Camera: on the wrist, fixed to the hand. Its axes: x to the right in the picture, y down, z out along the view.
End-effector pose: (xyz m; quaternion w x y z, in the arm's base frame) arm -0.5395 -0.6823 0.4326 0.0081 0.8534 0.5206 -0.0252
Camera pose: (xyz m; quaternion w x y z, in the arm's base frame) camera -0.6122 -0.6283 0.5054 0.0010 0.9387 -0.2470 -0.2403
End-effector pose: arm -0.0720 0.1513 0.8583 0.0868 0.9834 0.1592 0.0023
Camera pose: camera -0.0921 0.2514 0.9138 0.0492 -0.7908 0.5936 0.1407
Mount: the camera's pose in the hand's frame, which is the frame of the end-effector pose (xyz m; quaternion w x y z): 0.0110 -0.0903 -0.0723 0.6786 0.1381 -0.1839 0.6976
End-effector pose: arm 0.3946 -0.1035 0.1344 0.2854 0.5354 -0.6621 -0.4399
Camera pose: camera 0.4944 -0.1377 0.0857 0.3048 -0.1400 -0.9360 -0.1064
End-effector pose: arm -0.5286 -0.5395 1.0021 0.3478 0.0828 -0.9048 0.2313
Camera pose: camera -0.4660 -0.5844 1.0891 0.1032 0.4844 0.7038 -0.5093
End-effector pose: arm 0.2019 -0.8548 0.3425 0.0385 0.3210 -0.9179 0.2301
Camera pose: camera 0.2424 -0.8909 0.4452 0.3475 0.3749 0.8221 -0.2507
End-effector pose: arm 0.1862 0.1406 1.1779 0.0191 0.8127 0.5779 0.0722
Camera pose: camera 0.0951 0.1771 1.2401 0.0434 -0.9705 0.1683 0.1669
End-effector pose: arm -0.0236 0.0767 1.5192 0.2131 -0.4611 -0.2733 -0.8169
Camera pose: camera -0.1292 0.0978 1.4754 0.7279 -0.6243 -0.0158 -0.2831
